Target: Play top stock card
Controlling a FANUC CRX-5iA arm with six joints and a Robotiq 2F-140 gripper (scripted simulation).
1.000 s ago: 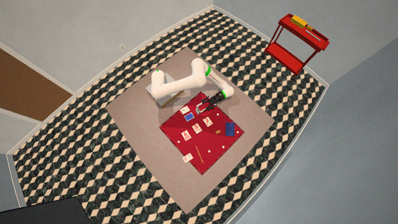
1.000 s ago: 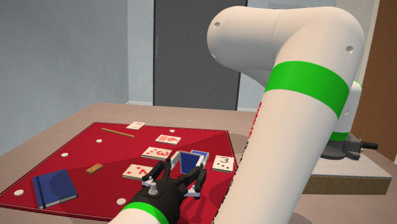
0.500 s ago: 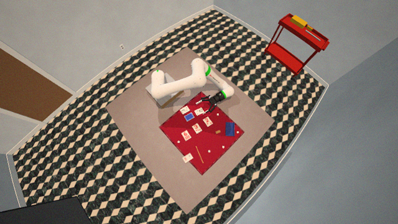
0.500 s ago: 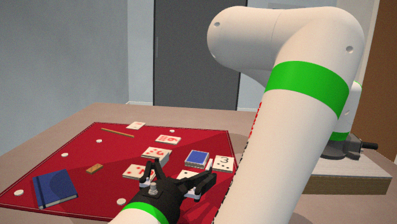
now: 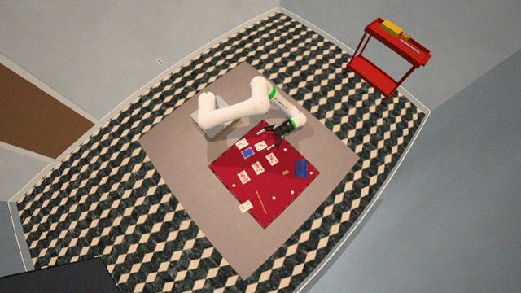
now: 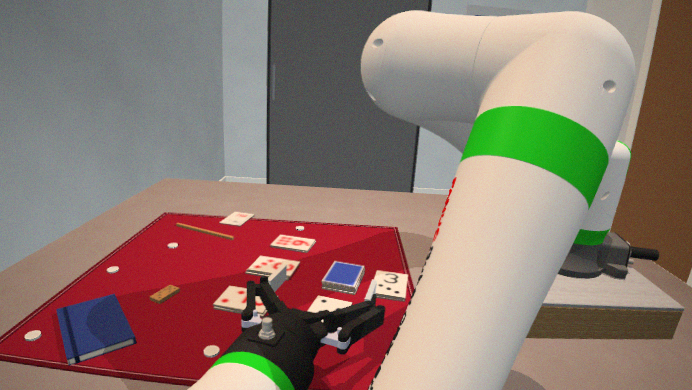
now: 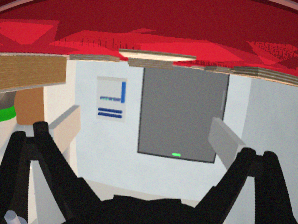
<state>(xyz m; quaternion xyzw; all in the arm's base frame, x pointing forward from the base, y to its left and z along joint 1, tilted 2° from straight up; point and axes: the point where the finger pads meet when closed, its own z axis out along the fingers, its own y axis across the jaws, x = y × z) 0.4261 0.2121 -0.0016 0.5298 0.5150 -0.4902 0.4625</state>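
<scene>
Now: the red 2 card 140 mm ahead of my hand, 10 mm to the right of it and 60 mm below it. Round my hand: blue notebook 330 mm ahead, 130 mm to the left, 70 mm below; then red card cloth 180 mm ahead, 110 mm to the right, 80 mm below; then wooden stick 370 mm ahead, 260 mm to the right, 70 mm below.
</scene>
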